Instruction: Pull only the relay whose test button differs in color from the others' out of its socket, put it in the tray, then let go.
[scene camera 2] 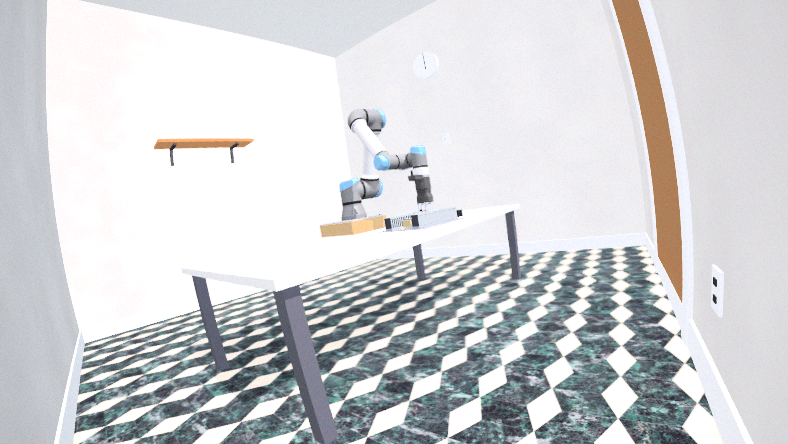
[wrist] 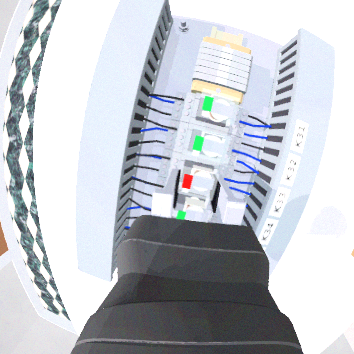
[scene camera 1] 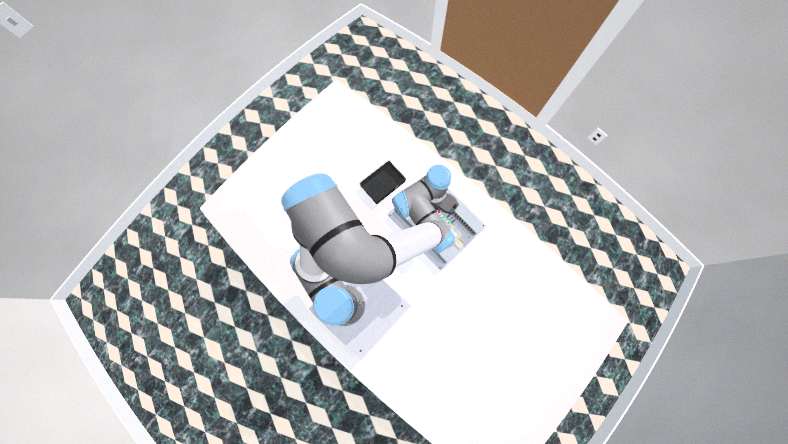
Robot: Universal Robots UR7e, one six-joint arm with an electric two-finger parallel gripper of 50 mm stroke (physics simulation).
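Pixels of known places: gripper, fingertip midpoint: (wrist: 194,182); arm's base, link origin: (scene camera 2: 354,218).
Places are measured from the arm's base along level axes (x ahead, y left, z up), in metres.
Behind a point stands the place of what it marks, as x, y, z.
The relay with a red test button (wrist: 199,181) {0.492, -0.073, -0.007} stands in the row of relays, between relays with green buttons (wrist: 215,145) {0.482, -0.100, -0.007} (wrist: 194,206) {0.494, -0.052, -0.007}. Another green-button relay (wrist: 217,109) {0.482, -0.125, -0.007} stands farther up the row in the wrist view. My gripper (wrist: 194,182) {0.494, -0.064, -0.035} (scene camera 2: 423,206) {0.494, -0.064, -0.035} points down over the row and is shut on the red-button relay, one dark finger pad at each side of it. The socket under this relay is hidden, so I cannot tell if it is raised. The black tray (scene camera 1: 368,192) {0.410, 0.209, -0.041} lies on the table beside the relay panel; it looks empty.
Slotted wire ducts (wrist: 107,120) {0.565, -0.117, -0.012} (wrist: 312,105) {0.396, -0.142, -0.012} run along both sides of the row, with blue and black wires between. A terminal block (wrist: 222,65) {0.475, -0.168, -0.028} stands at the row's far end. The arm's base plate (scene camera 1: 380,314) {0.054, -0.126, 0.000} is on the white table (scene camera 1: 523,341) {0.290, -0.659, -0.075}. A wall shelf (scene camera 2: 204,143) hangs behind.
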